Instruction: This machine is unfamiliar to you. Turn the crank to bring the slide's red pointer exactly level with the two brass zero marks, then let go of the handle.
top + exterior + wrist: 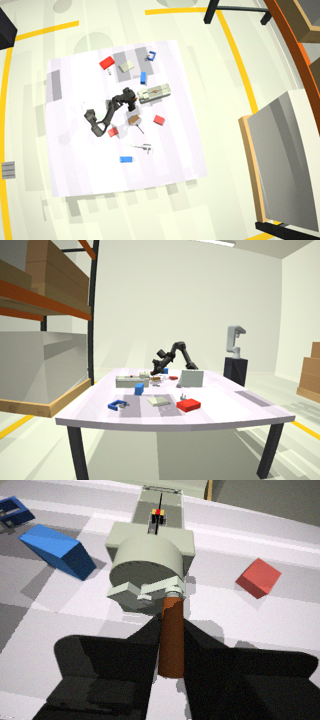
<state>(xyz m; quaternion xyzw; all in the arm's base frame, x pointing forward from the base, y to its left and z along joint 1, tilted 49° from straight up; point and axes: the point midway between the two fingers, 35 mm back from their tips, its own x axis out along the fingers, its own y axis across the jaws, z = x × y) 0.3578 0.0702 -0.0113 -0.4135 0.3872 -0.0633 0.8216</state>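
The crank lies 1 cm to the left of my gripper tip and 2 cm above it. The rest, counted from my gripper tip: red pointer (16 cm ahead, 6 cm to the left); then orange-brown crank handle (2 cm behind, 3 cm above); then brown block (4 cm behind, 14 cm to the right, 7 cm below).
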